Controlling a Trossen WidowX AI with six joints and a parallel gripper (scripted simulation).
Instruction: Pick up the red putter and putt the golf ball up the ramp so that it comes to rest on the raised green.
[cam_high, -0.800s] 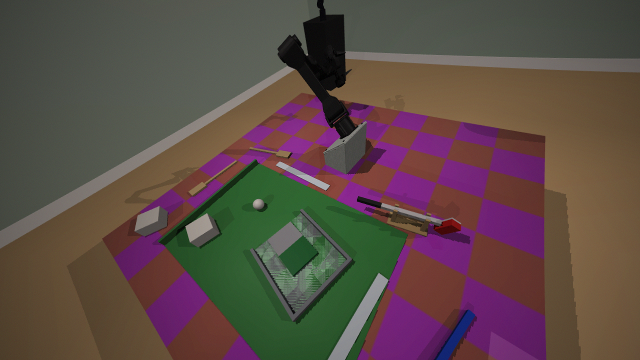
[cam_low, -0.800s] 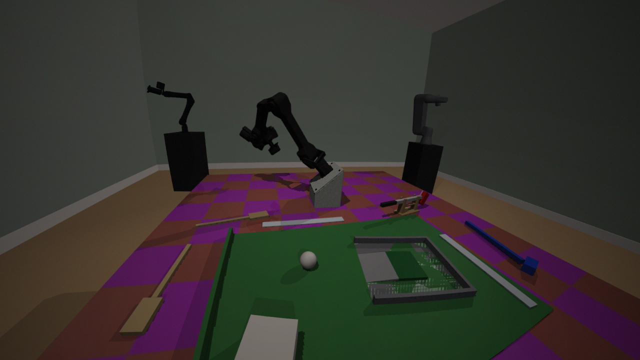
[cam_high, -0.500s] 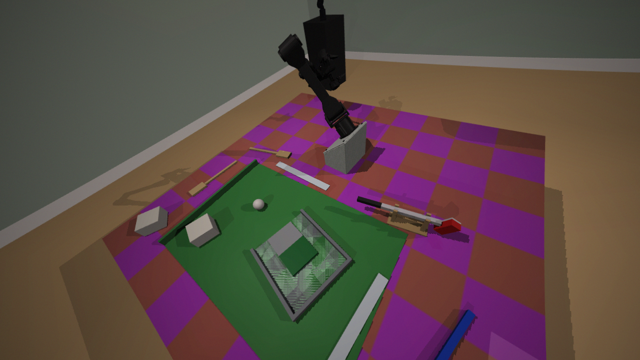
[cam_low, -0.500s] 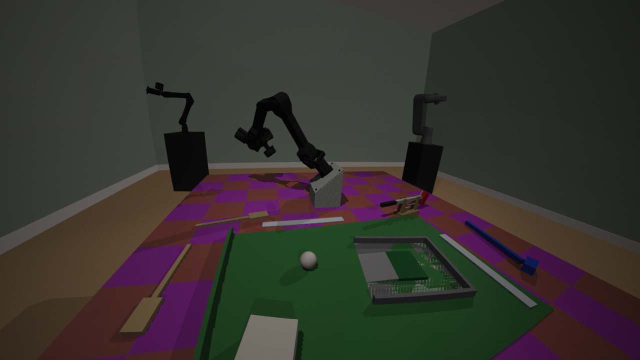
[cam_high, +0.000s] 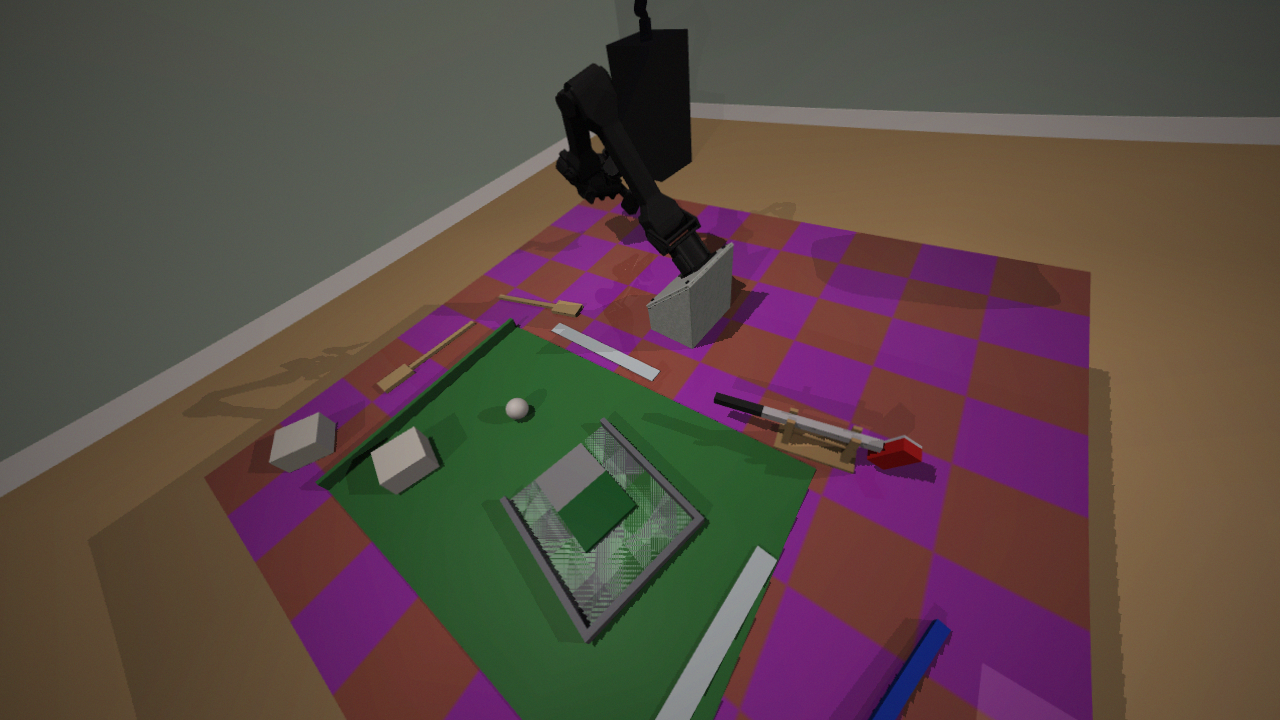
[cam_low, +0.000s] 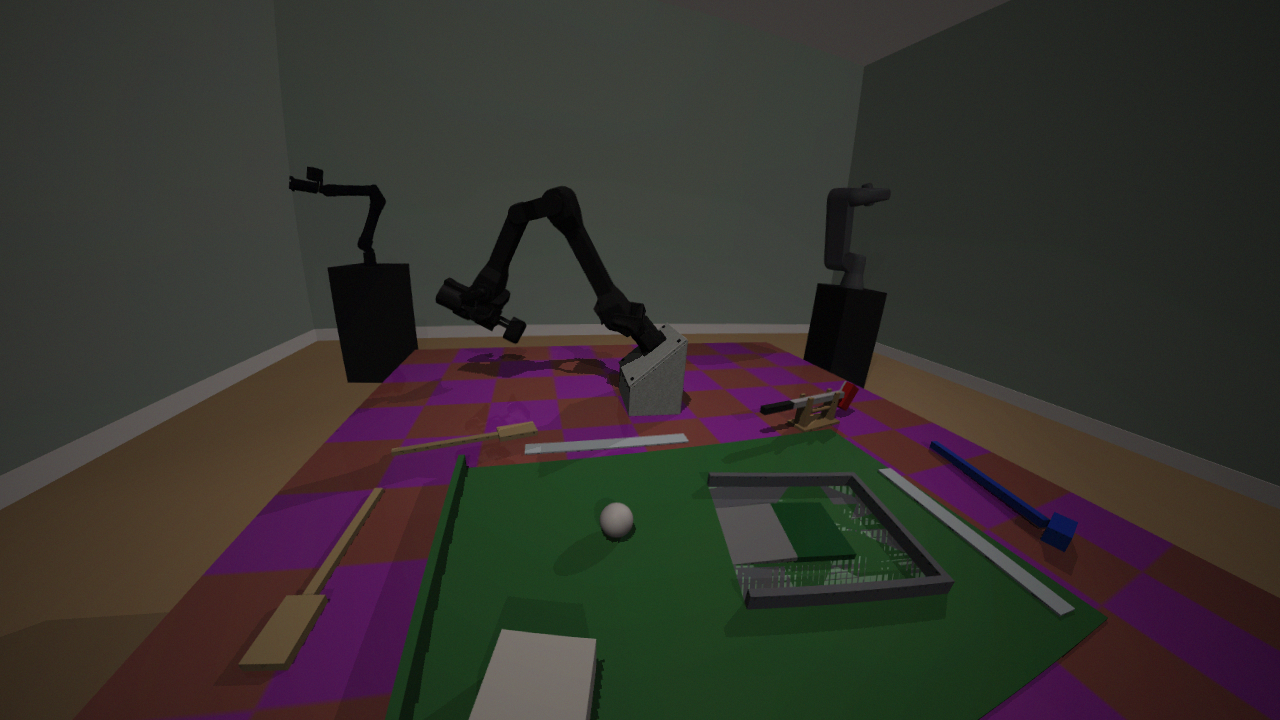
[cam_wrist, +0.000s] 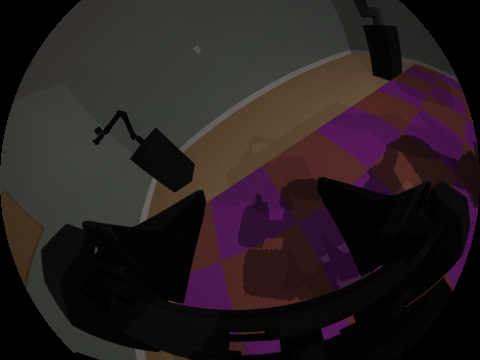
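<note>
My gripper tip is 680 mm short of the white golf ball, 290 mm to the right of it and 90 mm above it. The rest, counted from my gripper tip: grey frame 710 mm ahead, 570 mm to the left, 110 mm below; blue putter 950 mm to the left, 690 mm ahead, 100 mm below; wooden rack 760 mm to the left, 400 mm ahead, 90 mm below.
</note>
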